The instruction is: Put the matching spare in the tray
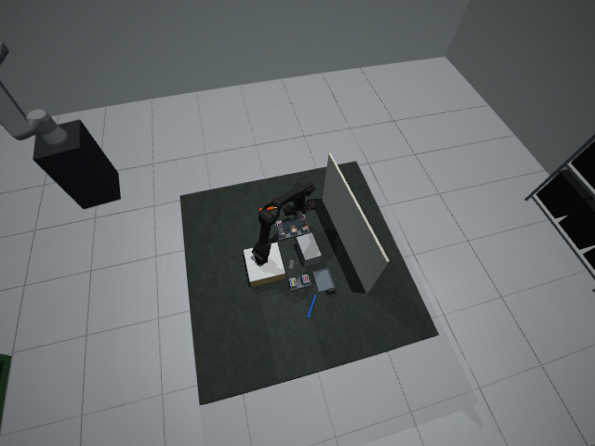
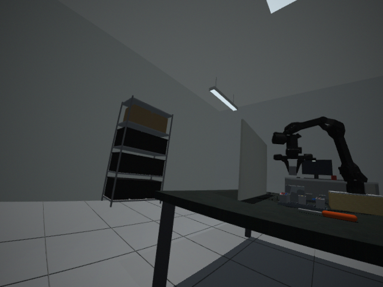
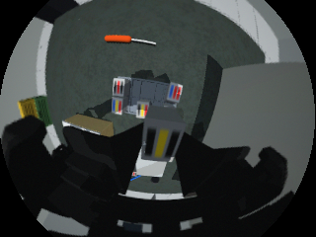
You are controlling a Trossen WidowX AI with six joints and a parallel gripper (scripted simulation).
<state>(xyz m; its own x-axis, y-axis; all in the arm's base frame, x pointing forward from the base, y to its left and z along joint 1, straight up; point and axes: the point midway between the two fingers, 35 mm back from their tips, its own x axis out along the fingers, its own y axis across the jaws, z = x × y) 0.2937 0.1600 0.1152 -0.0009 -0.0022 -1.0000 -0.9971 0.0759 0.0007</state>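
The grey tray lies 38 cm to the right of my gripper tip, 16 cm below it and 1 cm ahead of it. From my gripper tip the other things lie so: tall upright panel: 23 cm ahead, 19 cm to the right, 6 cm above; then blue pen: 50 cm to the right, 16 cm below, 11 cm behind; then spare: 2 cm above.
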